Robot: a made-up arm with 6 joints. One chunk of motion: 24 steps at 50 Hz.
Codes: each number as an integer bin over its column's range. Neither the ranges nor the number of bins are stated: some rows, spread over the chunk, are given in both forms.
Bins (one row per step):
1: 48 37 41 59 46 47
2: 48 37 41 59 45 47
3: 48 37 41 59 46 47
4: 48 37 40 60 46 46
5: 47 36 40 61 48 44
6: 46 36 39 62 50 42
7: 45 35 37 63 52 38
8: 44 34 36 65 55 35
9: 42 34 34 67 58 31
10: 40 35 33 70 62 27
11: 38 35 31 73 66 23
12: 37 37 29 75 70 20
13: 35 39 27 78 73 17
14: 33 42 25 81 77 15
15: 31 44 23 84 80 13
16: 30 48 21 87 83 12
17: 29 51 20 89 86 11
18: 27 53 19 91 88 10
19: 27 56 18 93 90 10
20: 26 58 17 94 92 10
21: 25 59 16 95 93 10
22: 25 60 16 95 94 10
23: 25 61 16 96 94 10
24: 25 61 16 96 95 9
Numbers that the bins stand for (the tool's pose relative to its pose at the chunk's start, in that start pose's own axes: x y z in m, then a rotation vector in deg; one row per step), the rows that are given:
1: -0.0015 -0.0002 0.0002 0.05 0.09 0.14
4: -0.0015 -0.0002 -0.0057 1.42 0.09 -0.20
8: -0.0322 -0.0051 -0.0291 8.29 5.00 -3.98
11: -0.0783 -0.0034 -0.0584 19.28 11.00 -8.10
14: -0.1167 0.0079 -0.0935 30.27 17.00 -10.85
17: -0.1474 0.0224 -0.1228 41.26 21.91 -12.22
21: -0.1781 0.0354 -0.1463 49.51 25.73 -12.57
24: -0.1781 0.0386 -0.1463 50.88 26.82 -12.91
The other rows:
2: -0.0015 -0.0002 0.0002 0.05 -0.45 0.14
3: -0.0015 -0.0002 0.0002 0.05 0.09 0.14
5: -0.0092 -0.0018 -0.0057 2.80 1.18 -0.89
6: -0.0169 -0.0018 -0.0115 4.17 2.27 -1.58
7: -0.0245 -0.0034 -0.0232 5.55 3.36 -2.95
9: -0.0476 -0.0051 -0.0408 11.04 6.64 -5.35
10: -0.0629 -0.0034 -0.0467 15.16 8.82 -6.73
12: -0.0860 -0.0002 -0.0701 22.03 13.18 -9.13
13: -0.1013 0.0030 -0.0818 26.15 14.82 -10.16
15: -0.1320 0.0111 -0.1053 34.39 18.64 -11.54
16: -0.1397 0.0176 -0.1170 38.52 20.27 -11.88
18: -0.1627 0.0257 -0.1287 44.01 23.00 -12.57
19: -0.1627 0.0305 -0.1345 46.76 24.09 -12.57
20: -0.1704 0.0337 -0.1404 48.13 25.18 -12.57
22: -0.1781 0.0370 -0.1463 49.51 26.27 -12.57
23: -0.1781 0.0386 -0.1463 50.88 26.27 -12.57

